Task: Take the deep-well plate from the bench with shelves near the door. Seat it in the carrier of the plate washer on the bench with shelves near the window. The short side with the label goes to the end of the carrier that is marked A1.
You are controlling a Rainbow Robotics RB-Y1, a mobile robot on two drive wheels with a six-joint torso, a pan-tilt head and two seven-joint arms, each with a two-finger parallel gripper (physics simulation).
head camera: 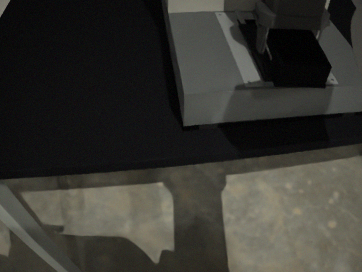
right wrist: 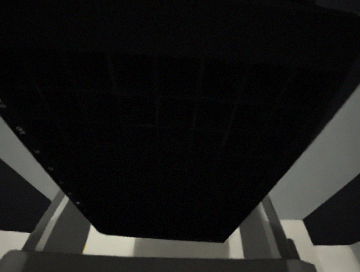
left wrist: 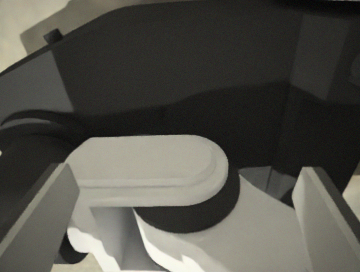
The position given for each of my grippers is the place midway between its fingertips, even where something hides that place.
In view: my left gripper (left wrist: 182, 179), a black deep-well plate (head camera: 294, 57) and a black bench (head camera: 93, 93).
The black deep-well plate is seen too in the right wrist view (right wrist: 175, 127). The left wrist view does not show the black deep-well plate: it is out of frame.
